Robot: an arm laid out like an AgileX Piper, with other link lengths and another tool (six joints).
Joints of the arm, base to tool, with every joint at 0 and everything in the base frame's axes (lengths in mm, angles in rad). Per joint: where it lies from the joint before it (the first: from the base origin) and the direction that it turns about. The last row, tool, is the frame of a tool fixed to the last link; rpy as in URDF.
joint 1: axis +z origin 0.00 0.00 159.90
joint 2: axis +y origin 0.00 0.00 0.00
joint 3: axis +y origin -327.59 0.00 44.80
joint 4: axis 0.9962 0 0.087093 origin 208.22 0.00 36.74
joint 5: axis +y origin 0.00 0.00 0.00
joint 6: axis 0.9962 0 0.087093 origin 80.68 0.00 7.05
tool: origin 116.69 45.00 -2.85 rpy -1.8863 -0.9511 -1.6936
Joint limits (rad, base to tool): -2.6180..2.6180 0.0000..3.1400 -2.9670..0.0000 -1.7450..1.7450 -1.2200..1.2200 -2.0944..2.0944
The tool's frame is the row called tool.
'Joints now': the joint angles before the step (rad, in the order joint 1, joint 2, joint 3, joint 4, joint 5, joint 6). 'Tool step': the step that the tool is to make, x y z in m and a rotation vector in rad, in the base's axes. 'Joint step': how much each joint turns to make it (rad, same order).
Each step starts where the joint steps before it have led.
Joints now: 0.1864, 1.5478, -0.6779, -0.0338, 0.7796, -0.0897
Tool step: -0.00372, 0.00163, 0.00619, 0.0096, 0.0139, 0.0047
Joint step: 0.0000, -0.0148, -0.0156, 0.0178, 0.0419, -0.0178
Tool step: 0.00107, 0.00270, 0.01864, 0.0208, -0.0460, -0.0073
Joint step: 0.0000, -0.0629, -0.0380, 0.0161, 0.0519, -0.0034
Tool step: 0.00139, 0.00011, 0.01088, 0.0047, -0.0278, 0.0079
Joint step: 0.0000, -0.0311, -0.0287, -0.0001, 0.0316, -0.0078
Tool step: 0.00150, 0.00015, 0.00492, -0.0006, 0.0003, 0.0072
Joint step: 0.0000, -0.0023, -0.0242, 0.0000, 0.0269, -0.0072
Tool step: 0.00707, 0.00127, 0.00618, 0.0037, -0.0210, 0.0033
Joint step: 0.0000, 0.0000, -0.0329, 0.0000, 0.0116, -0.0034
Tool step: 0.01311, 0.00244, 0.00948, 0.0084, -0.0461, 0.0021
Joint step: 0.0001, 0.0000, -0.0481, -0.0001, 0.0012, -0.0020
